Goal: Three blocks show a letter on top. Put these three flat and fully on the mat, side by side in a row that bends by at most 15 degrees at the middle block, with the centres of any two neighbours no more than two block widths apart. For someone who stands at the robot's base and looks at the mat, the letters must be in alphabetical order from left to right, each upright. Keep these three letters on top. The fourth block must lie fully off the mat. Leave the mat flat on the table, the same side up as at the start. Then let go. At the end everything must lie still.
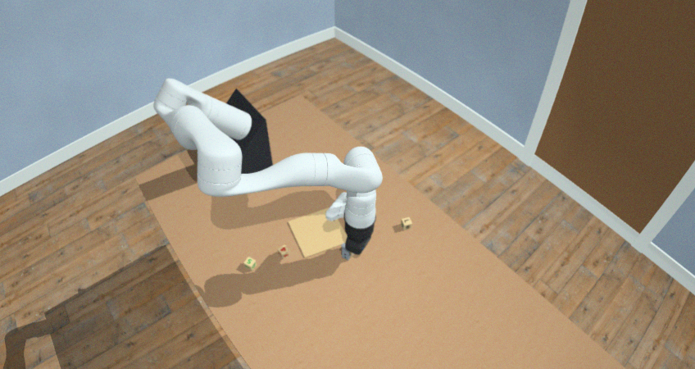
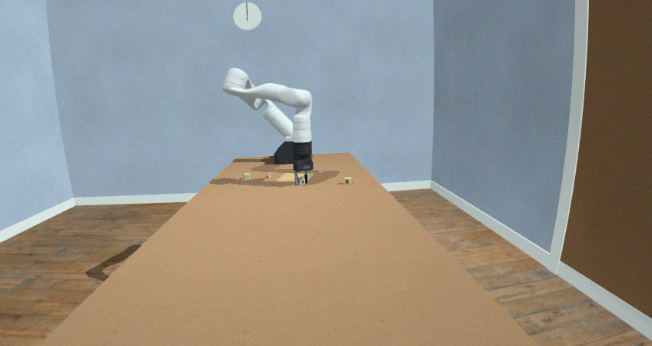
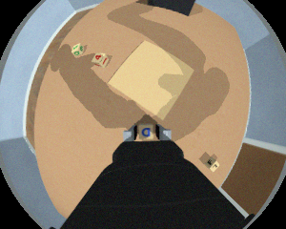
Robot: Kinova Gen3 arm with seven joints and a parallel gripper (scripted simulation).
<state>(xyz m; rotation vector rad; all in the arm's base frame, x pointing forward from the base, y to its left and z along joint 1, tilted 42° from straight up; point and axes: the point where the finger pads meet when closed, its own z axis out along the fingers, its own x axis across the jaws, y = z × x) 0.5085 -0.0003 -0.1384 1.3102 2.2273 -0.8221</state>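
The tan mat lies 110 mm behind my hand, 40 mm to the right of it and 20 mm below it.
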